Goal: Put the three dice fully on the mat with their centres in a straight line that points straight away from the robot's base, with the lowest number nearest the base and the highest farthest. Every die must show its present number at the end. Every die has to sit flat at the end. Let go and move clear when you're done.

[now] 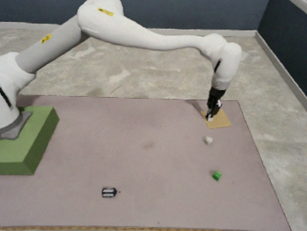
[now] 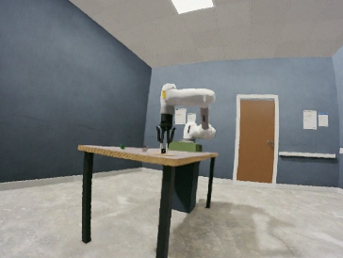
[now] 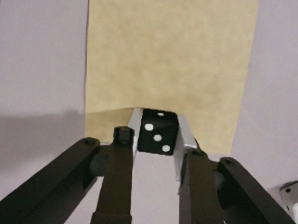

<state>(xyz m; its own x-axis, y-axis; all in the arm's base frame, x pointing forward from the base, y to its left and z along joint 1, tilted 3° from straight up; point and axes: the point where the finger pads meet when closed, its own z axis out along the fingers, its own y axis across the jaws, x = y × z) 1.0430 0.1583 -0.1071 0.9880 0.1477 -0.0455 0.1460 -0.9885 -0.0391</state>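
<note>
Right now the black die is 2 cm below my hand. Round my hand: white die (4 cm behind, 17 cm to the right, 3 cm below); mat (5 cm ahead, 1 cm to the left, 4 cm below); green die (3 cm behind, 37 cm to the right, 3 cm below).
</note>
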